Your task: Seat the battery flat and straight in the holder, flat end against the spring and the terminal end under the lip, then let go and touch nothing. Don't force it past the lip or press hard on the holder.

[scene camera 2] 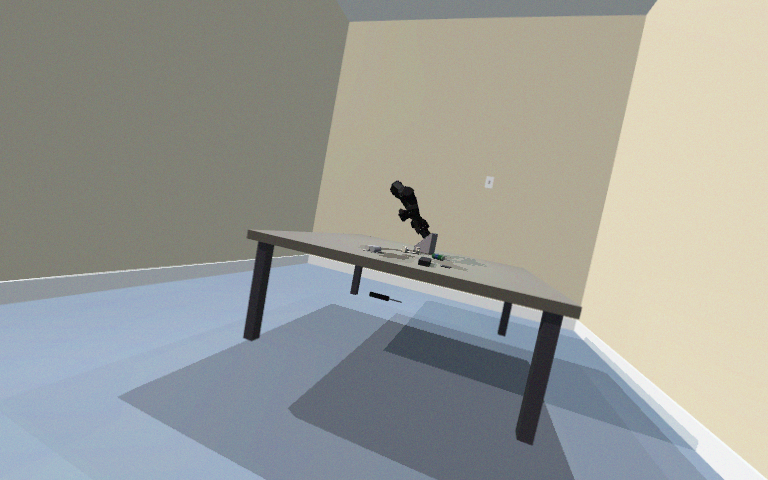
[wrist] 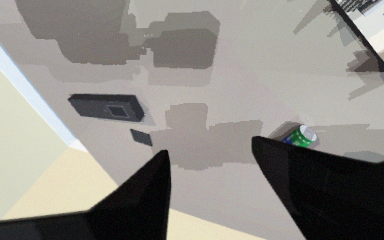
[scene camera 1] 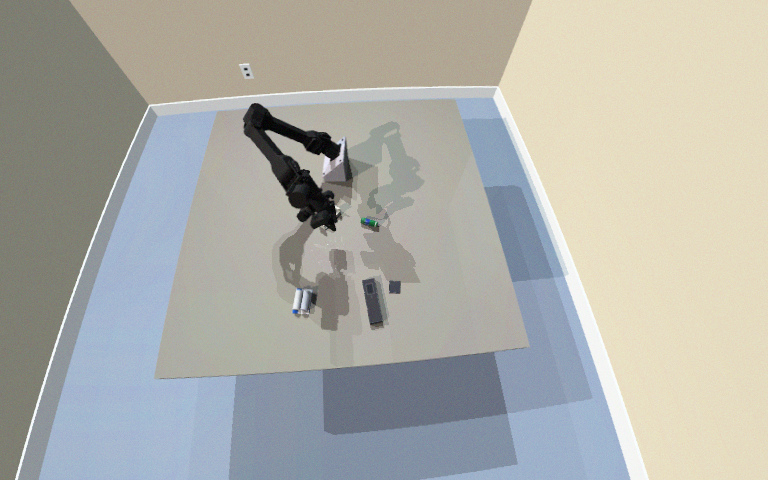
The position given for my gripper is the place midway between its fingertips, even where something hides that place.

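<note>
You'd see my gripper (scene camera 1: 335, 226), (wrist: 210, 150) here, and there's a black remote control (wrist: 125, 107) too.
</note>
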